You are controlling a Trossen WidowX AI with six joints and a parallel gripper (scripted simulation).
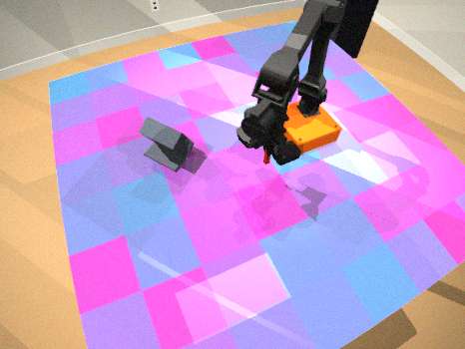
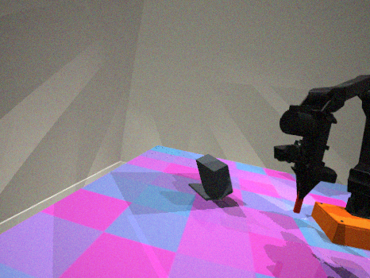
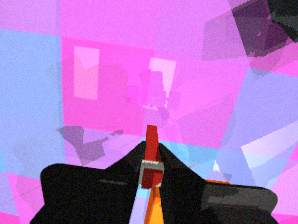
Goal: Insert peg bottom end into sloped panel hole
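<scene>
The grey sloped panel lies 250 mm ahead of my gripper tip, 190 mm to the right of it and 50 mm below it. The rest, counted from my gripper tip: red peg (20 mm above).
</scene>
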